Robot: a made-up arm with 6 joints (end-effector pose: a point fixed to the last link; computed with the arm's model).
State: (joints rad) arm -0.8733 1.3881 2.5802 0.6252 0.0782 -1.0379
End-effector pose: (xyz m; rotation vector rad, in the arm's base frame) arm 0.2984 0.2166 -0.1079 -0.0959 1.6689 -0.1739
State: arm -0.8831 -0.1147 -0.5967 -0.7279 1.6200 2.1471
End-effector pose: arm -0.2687 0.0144 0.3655 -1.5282 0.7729 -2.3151
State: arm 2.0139 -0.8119 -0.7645 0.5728 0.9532 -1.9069
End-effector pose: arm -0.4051 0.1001 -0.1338 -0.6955 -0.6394 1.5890
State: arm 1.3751 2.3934 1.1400 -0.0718 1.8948 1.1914
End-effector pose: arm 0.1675 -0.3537 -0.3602 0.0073 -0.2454 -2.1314
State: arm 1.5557 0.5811 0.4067 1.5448 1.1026 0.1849
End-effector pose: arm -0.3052 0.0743 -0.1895 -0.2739 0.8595 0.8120
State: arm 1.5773 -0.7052 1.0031 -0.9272 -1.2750 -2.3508
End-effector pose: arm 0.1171 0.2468 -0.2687 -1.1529 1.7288 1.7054
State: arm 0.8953 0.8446 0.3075 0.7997 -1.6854 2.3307
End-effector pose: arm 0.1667 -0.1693 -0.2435 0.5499 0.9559 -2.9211
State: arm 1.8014 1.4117 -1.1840 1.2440 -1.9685 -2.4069
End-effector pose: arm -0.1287 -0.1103 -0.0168 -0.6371 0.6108 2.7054
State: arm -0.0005 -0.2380 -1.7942 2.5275 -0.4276 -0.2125
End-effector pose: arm 0.7249 0.2152 0.0660 -1.9417 -1.9272 0.3178
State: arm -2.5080 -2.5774 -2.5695 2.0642 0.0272 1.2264
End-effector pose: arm -0.0969 -0.3133 -0.0341 -1.5045 0.6055 -0.1365
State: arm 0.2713 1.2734 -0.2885 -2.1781 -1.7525 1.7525
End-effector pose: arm 0.5082 -0.5968 0.2119 -0.7100 -1.2157 -1.3061
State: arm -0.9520 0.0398 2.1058 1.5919 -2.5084 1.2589
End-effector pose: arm -0.0665 -0.0851 -0.2057 -0.9682 -0.9982 1.4577
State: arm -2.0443 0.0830 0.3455 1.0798 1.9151 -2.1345
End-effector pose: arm -0.3424 -0.0685 0.5201 -0.0076 0.5951 1.9406
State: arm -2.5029 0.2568 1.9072 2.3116 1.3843 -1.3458
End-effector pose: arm 0.3534 -0.3549 -0.0693 -1.6435 -0.4120 -1.8846
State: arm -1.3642 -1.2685 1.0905 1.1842 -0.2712 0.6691
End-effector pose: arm -0.0472 -0.3656 0.5406 -0.2295 -1.2569 -2.2373
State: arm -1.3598 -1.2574 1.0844 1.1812 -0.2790 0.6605
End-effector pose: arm -0.0400 -0.3678 0.5407 -0.2250 -1.2412 -2.2306
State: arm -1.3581 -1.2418 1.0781 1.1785 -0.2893 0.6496
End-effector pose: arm -0.0328 -0.3711 0.5398 -0.2127 -1.2217 -2.2242
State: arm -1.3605 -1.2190 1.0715 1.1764 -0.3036 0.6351
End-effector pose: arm -0.0257 -0.3760 0.5376 -0.1881 -1.1962 -2.2180
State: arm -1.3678 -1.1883 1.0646 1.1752 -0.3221 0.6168
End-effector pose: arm -0.0186 -0.3826 0.5338 -0.1506 -1.1640 -2.2114
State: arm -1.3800 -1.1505 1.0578 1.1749 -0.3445 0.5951
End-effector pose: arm -0.0114 -0.3905 0.5284 -0.1010 -1.1258 -2.2036
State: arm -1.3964 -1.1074 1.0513 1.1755 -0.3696 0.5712
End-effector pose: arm -0.0041 -0.3989 0.5219 -0.0431 -1.0833 -2.1934
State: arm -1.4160 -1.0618 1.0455 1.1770 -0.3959 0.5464
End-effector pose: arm 0.0031 -0.4070 0.5147 0.0190 -1.0389 -2.1807
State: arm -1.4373 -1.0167 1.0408 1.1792 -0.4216 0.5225
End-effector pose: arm 0.0101 -0.4143 0.5073 0.0807 -0.9958 -2.1657
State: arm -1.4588 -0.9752 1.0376 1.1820 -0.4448 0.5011
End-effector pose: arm 0.0161 -0.4203 0.5004 0.1379 -0.9571 -2.1499
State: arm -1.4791 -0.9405 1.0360 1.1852 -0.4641 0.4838
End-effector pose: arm 0.0203 -0.4249 0.4943 0.1875 -0.9258 -2.1355
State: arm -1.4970 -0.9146 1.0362 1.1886 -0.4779 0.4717
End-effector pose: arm 0.0222 -0.4283 0.4896 0.2272 -0.9041 -2.1244
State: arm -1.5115 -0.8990 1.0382 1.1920 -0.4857 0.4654
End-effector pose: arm 0.0213 -0.4307 0.4861 0.2562 -0.8931 -2.1186
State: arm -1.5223 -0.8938 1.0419 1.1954 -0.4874 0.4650
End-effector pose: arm 0.0174 -0.4324 0.4840 0.2745 -0.8927 -2.1189
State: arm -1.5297 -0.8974 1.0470 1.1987 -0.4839 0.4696
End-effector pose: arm 0.0111 -0.4334 0.4829 0.2837 -0.9014 -2.1246
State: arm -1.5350 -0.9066 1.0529 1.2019 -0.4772 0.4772
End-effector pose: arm 0.0032 -0.4340 0.4824 0.2871 -0.9156 -2.1338
